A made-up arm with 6 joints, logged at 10 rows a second.
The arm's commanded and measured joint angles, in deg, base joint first. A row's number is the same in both.
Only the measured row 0 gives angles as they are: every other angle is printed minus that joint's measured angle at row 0.
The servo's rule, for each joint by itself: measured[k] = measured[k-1] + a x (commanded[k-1-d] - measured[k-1]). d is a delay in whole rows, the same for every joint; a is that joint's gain. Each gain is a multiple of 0.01, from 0.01 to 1. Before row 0 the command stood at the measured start. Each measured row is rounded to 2 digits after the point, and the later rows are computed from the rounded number. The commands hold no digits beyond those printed.
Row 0, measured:
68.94, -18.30, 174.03, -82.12, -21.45, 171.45
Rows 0 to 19, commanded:
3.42, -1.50, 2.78, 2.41, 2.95, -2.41
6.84, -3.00, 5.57, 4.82, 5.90, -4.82
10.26, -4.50, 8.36, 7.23, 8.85, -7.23
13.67, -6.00, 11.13, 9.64, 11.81, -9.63
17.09, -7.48, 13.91, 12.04, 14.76, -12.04
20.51, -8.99, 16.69, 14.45, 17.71, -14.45
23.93, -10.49, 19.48, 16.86, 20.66, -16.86
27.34, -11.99, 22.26, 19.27, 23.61, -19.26
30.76, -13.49, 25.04, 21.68, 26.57, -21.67
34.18, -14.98, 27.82, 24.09, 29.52, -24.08
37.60, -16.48, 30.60, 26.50, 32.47, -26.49
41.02, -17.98, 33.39, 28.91, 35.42, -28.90
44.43, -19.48, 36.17, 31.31, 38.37, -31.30
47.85, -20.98, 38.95, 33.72, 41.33, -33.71
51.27, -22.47, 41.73, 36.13, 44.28, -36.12
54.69, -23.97, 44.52, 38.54, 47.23, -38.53
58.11, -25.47, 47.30, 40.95, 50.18, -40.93
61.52, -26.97, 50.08, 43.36, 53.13, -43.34
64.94, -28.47, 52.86, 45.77, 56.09, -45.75
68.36, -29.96, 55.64, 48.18, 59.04, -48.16
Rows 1 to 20, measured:
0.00, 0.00, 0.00, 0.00, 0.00, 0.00
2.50, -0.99, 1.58, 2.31, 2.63, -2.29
5.67, -2.32, 3.85, 4.72, 5.54, -4.69
9.02, -3.76, 6.42, 7.13, 8.49, -7.10
12.41, -5.24, 9.10, 9.54, 11.44, -9.50
15.83, -6.72, 11.84, 11.94, 14.39, -11.91
19.25, -8.22, 14.60, 14.35, 17.34, -14.32
22.67, -9.72, 17.38, 16.76, 20.29, -16.73
26.08, -11.22, 20.16, 19.17, 23.24, -19.13
29.50, -12.72, 22.94, 21.58, 26.20, -21.54
32.92, -14.21, 25.72, 23.99, 29.15, -23.95
36.34, -15.71, 28.50, 26.40, 32.10, -26.36
39.76, -17.21, 31.29, 28.81, 35.05, -28.77
43.17, -18.71, 34.07, 31.21, 38.00, -31.17
46.59, -20.21, 36.85, 33.62, 40.96, -33.58
50.01, -21.70, 39.63, 36.03, 43.91, -35.99
53.43, -23.20, 42.42, 38.44, 46.86, -38.40
56.85, -24.70, 45.20, 40.85, 49.81, -40.80
60.26, -26.20, 47.98, 43.26, 52.76, -43.21
63.68, -27.70, 50.76, 45.67, 55.72, -45.62
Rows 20 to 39, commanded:
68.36, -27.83, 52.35, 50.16, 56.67, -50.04
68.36, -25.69, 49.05, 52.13, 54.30, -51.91
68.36, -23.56, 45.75, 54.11, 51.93, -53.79
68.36, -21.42, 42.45, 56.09, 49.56, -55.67
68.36, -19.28, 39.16, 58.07, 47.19, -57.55
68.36, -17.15, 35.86, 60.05, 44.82, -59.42
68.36, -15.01, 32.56, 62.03, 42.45, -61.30
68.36, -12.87, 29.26, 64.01, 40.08, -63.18
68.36, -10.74, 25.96, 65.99, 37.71, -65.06
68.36, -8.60, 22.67, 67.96, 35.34, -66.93
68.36, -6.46, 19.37, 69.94, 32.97, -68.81
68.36, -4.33, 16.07, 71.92, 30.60, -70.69
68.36, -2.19, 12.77, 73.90, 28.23, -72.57
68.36, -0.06, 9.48, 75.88, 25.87, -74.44
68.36, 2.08, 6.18, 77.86, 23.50, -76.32
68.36, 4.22, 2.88, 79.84, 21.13, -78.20
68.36, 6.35, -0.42, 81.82, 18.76, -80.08
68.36, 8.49, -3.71, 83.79, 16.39, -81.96
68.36, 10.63, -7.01, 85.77, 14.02, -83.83
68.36, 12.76, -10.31, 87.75, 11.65, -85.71
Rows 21 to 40, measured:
67.10, -29.19, 53.54, 48.08, 58.67, -48.03
68.02, -28.29, 52.86, 50.08, 56.89, -49.94
68.27, -26.57, 50.69, 52.05, 54.58, -51.81
68.34, -24.58, 47.87, 54.03, 52.22, -53.69
68.35, -22.49, 44.78, 56.01, 49.85, -55.57
68.36, -20.37, 41.58, 57.99, 47.48, -57.45
68.36, -18.24, 38.32, 59.97, 45.11, -59.32
68.36, -16.11, 35.04, 61.95, 42.74, -61.20
68.36, -13.97, 31.75, 63.93, 40.37, -63.08
68.36, -11.84, 28.45, 65.91, 38.00, -64.96
68.36, -9.70, 25.16, 67.88, 35.63, -66.83
68.36, -7.56, 21.86, 69.86, 33.26, -68.71
68.36, -5.43, 18.56, 71.84, 30.89, -70.59
68.36, -3.29, 15.26, 73.82, 28.52, -72.47
68.36, -1.16, 11.97, 75.80, 26.16, -74.34
68.36, 0.98, 8.67, 77.78, 23.79, -76.22
68.36, 3.12, 5.37, 79.76, 21.42, -78.10
68.36, 5.25, 2.07, 81.74, 19.05, -79.98
68.36, 7.39, -1.22, 83.71, 16.68, -81.86
68.36, 9.53, -4.52, 85.69, 14.31, -83.73

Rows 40 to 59, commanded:
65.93, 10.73, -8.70, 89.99, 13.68, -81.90
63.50, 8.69, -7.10, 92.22, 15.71, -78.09
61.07, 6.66, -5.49, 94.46, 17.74, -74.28
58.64, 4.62, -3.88, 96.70, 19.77, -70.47
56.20, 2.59, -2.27, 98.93, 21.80, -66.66
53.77, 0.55, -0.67, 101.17, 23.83, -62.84
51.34, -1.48, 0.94, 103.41, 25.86, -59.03
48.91, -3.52, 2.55, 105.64, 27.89, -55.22
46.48, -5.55, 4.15, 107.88, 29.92, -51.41
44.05, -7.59, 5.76, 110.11, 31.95, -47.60
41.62, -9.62, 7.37, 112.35, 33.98, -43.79
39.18, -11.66, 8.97, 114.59, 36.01, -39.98
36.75, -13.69, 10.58, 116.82, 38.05, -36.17
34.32, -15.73, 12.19, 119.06, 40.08, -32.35
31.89, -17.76, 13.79, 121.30, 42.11, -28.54
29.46, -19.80, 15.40, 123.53, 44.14, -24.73
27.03, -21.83, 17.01, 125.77, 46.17, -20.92
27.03, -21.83, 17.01, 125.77, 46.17, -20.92
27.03, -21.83, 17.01, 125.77, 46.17, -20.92
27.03, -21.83, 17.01, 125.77, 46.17, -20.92
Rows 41 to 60, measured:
68.36, 11.66, -7.82, 87.67, 11.94, -85.61
66.59, 11.05, -8.32, 89.90, 13.49, -82.09
64.33, 9.49, -7.62, 92.13, 15.47, -78.29
61.95, 7.62, -6.41, 94.37, 17.49, -74.48
59.53, 5.64, -4.97, 96.61, 19.52, -70.67
57.10, 3.63, -3.43, 98.84, 21.55, -66.86
54.67, 1.60, -1.86, 101.08, 23.58, -63.04
52.24, -0.43, -0.26, 103.32, 25.61, -59.23
49.81, -2.47, 1.34, 105.55, 27.64, -55.42
47.38, -4.50, 2.94, 107.79, 29.67, -51.61
44.95, -6.54, 4.55, 110.02, 31.70, -47.80
42.52, -8.57, 6.16, 112.26, 33.73, -43.99
40.08, -10.61, 7.76, 114.50, 35.76, -40.18
37.65, -12.64, 9.37, 116.73, 37.80, -36.37
35.22, -14.68, 10.98, 118.97, 39.83, -32.55
32.79, -16.71, 12.58, 121.21, 41.86, -28.74
30.36, -18.75, 14.19, 123.44, 43.89, -24.93
27.93, -20.78, 15.80, 125.68, 45.92, -21.12
27.27, -21.47, 16.49, 125.77, 46.14, -20.93
27.09, -21.71, 16.79, 125.77, 46.17, -20.92

